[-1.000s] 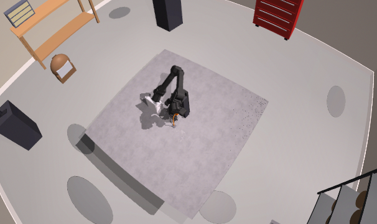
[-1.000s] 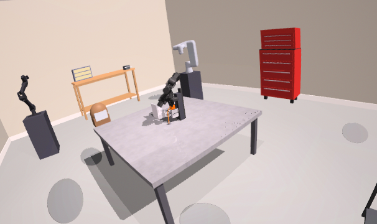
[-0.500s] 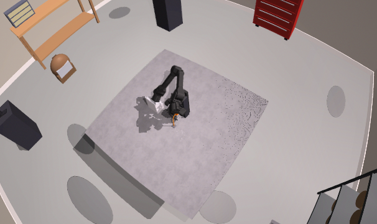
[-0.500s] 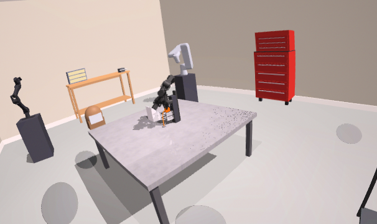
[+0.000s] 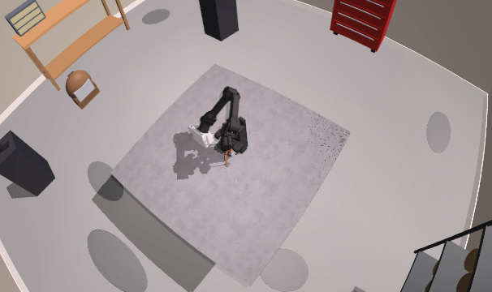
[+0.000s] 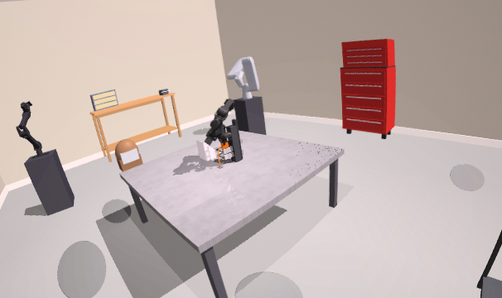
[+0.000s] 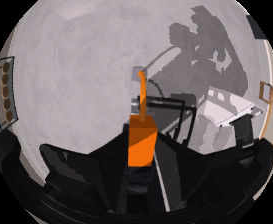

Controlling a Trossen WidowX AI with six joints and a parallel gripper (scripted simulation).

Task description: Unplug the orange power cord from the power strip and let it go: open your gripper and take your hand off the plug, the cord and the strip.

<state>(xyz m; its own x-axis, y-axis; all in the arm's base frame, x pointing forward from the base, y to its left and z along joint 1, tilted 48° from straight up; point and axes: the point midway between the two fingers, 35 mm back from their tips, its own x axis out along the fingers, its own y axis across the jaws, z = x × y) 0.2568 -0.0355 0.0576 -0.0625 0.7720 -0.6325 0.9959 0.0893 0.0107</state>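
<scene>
My gripper tip is now 10 mm past the orange plug and 30 mm to the right of it.
</scene>
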